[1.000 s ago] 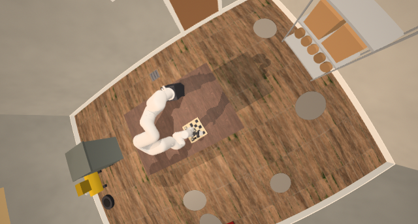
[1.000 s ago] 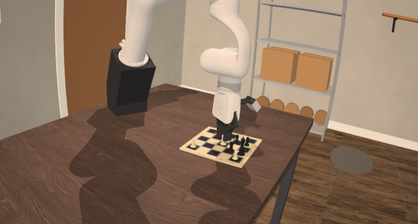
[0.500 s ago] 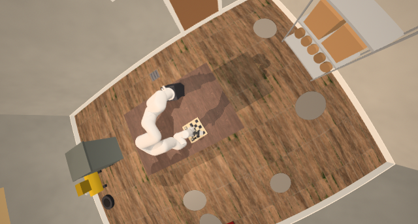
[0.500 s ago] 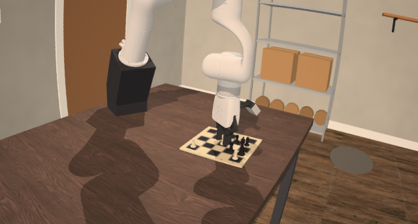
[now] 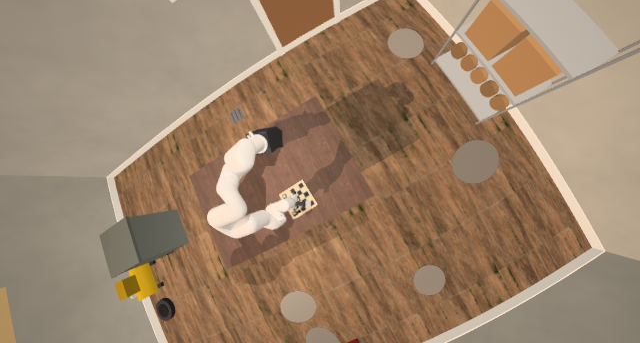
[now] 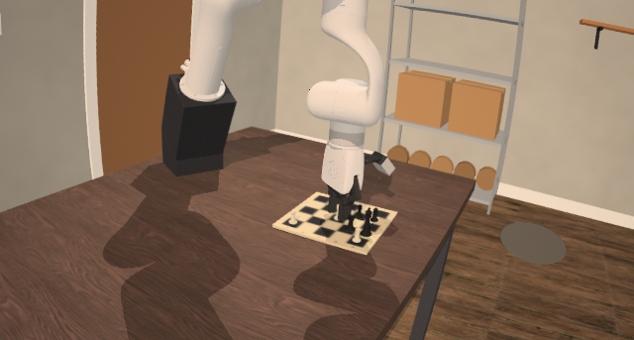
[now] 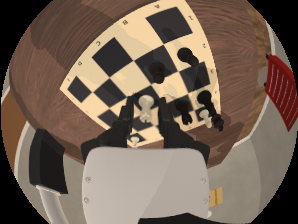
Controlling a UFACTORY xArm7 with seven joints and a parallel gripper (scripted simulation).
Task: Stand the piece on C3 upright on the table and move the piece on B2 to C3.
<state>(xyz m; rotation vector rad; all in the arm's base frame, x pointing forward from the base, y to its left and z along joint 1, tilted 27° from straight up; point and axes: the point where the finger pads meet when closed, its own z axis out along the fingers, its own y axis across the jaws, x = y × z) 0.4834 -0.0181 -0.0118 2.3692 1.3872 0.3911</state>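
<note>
Right now the chessboard is 30 mm below my hand.
</note>
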